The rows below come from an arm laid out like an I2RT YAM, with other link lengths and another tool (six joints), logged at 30 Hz.
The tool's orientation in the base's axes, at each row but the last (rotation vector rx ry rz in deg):
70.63, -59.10, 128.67
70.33, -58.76, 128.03
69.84, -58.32, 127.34
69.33, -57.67, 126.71
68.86, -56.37, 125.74
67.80, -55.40, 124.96
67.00, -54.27, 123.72
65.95, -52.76, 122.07
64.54, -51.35, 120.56
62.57, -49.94, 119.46
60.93, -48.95, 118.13
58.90, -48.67, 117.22
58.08, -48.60, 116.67
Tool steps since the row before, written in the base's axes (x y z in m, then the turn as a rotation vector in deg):
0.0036, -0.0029, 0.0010, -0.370, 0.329, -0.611
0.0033, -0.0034, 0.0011, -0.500, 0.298, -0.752
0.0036, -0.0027, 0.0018, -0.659, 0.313, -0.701
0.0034, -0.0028, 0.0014, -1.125, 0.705, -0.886
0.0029, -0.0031, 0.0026, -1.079, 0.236, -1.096
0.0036, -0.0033, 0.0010, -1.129, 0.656, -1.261
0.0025, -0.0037, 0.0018, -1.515, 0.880, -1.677
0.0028, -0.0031, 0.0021, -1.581, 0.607, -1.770
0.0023, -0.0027, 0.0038, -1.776, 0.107, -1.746
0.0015, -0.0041, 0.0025, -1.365, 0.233, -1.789
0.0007, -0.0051, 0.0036, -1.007, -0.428, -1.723
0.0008, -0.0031, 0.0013, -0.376, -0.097, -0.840
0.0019, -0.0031, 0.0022, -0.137, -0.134, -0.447
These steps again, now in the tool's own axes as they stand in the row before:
-0.0011, -0.0008, 0.0045, -0.318, 0.270, -0.667
-0.0008, -0.0003, 0.0048, -0.366, 0.431, -0.765
-0.0004, -0.0013, 0.0047, -0.238, 0.503, -0.845
-0.0007, -0.0010, 0.0045, -0.139, 0.626, -1.462
0.0006, -0.0009, 0.0049, -0.363, 0.976, -1.156
-0.0012, -0.0007, 0.0048, -0.448, 0.800, -1.566
-0.0001, 0.0000, 0.0048, -0.588, 1.069, -2.096
0.0000, -0.0008, 0.0046, -0.674, 1.314, -1.954
0.0017, -0.0012, 0.0048, -0.650, 1.755, -1.647
0.0006, 0.0006, 0.0050, -0.850, 1.378, -1.580
0.0015, 0.0015, 0.0059, -1.123, 1.459, -0.881
-0.0001, 0.0008, 0.0034, -0.568, 0.558, -0.472
0.0001, -0.0004, 0.0042, -0.355, 0.291, -0.162

